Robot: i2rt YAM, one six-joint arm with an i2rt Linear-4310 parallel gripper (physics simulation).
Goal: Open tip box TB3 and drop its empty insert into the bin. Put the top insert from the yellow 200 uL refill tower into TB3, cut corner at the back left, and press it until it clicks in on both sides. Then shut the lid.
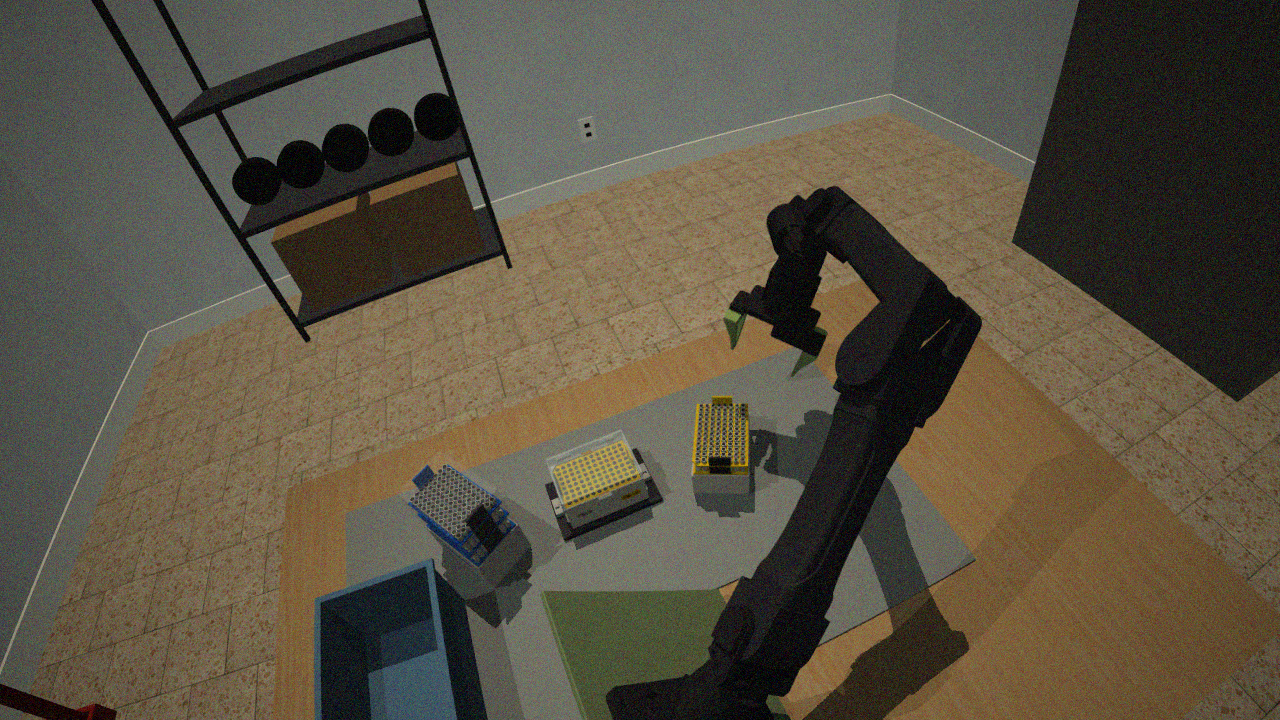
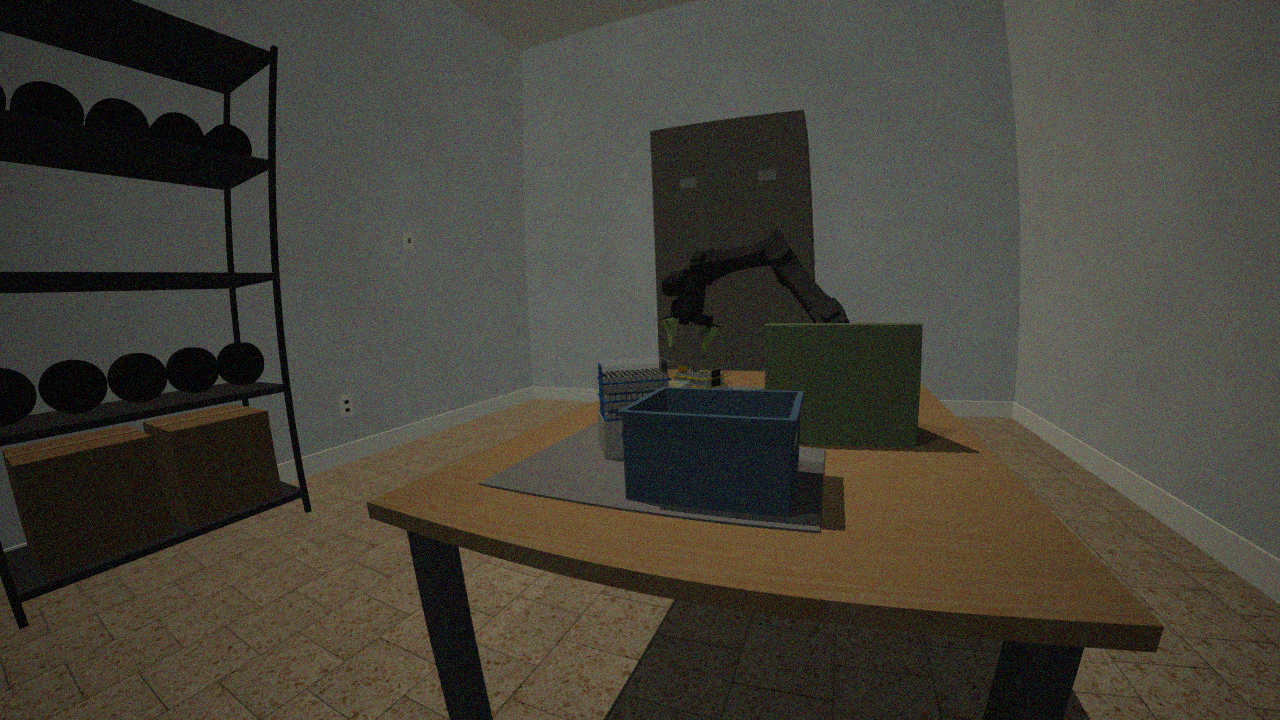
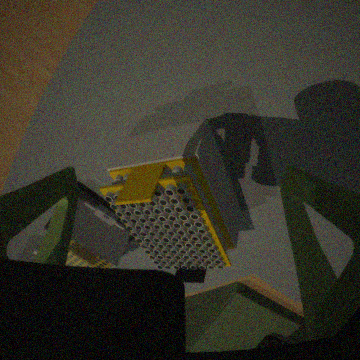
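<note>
My gripper (image 1: 763, 360) (image 2: 689, 347) (image 3: 179, 177) is open and empty, its green fingers wide apart. It hangs above and behind the yellow refill tower (image 1: 721, 434) (image 3: 165, 220), which stands on the grey mat with a perforated insert on top, a yellow tab at one end and a black piece at the other. The tip box (image 1: 599, 492) (image 3: 100, 230) sits in a dark holder left of the tower, with a yellow perforated insert inside. Clear lid edges show above it; whether the lid is latched I cannot tell. Its cut corner is too small to tell. The blue bin (image 1: 456, 626) (image 2: 711, 461) stands at the front left.
A blue refill tower (image 1: 460, 505) (image 2: 613, 398) stands between the tip box and the bin. A green block (image 1: 635, 635) (image 2: 845, 385) stands beside the arm's base. The grey mat (image 1: 662, 555) (image 3: 125, 65) lies on the wooden table (image 1: 313, 519) (image 2: 939, 537).
</note>
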